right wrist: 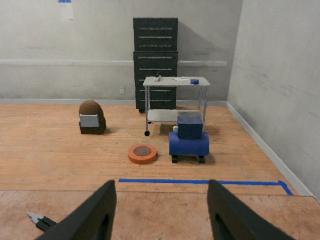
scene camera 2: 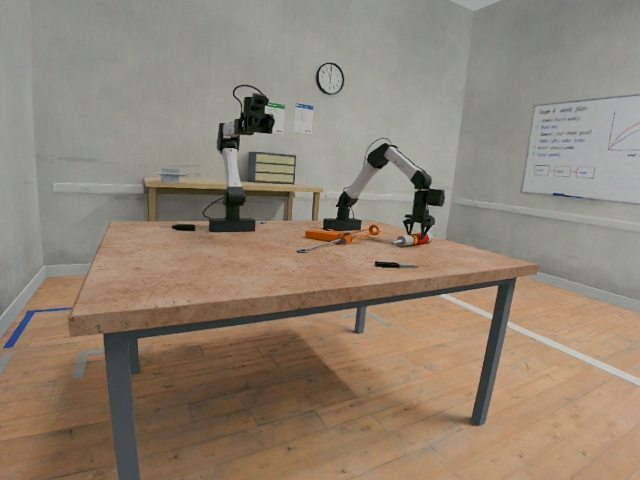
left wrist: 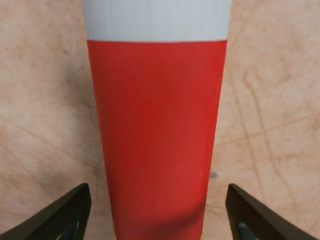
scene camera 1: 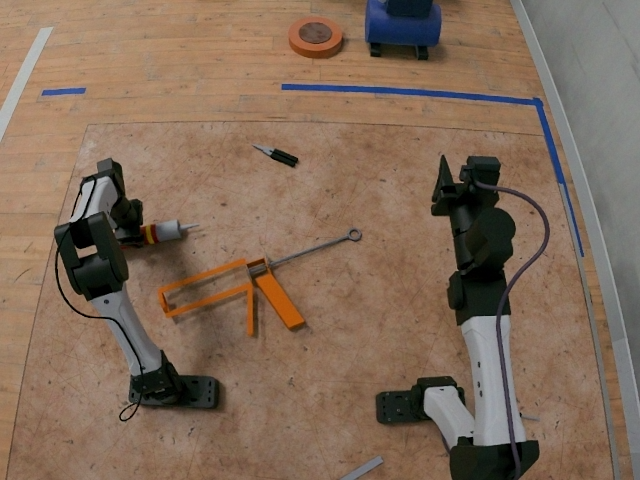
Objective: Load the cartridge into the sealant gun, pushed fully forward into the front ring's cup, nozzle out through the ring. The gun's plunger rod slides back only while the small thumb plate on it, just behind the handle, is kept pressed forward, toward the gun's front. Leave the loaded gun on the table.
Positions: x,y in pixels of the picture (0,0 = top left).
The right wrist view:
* my right gripper: 161,189
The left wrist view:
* my left gripper: 158,192
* cartridge: 157,79
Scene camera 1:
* my left gripper: 139,235
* cartridge: 154,233
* orange sealant gun: 275,295
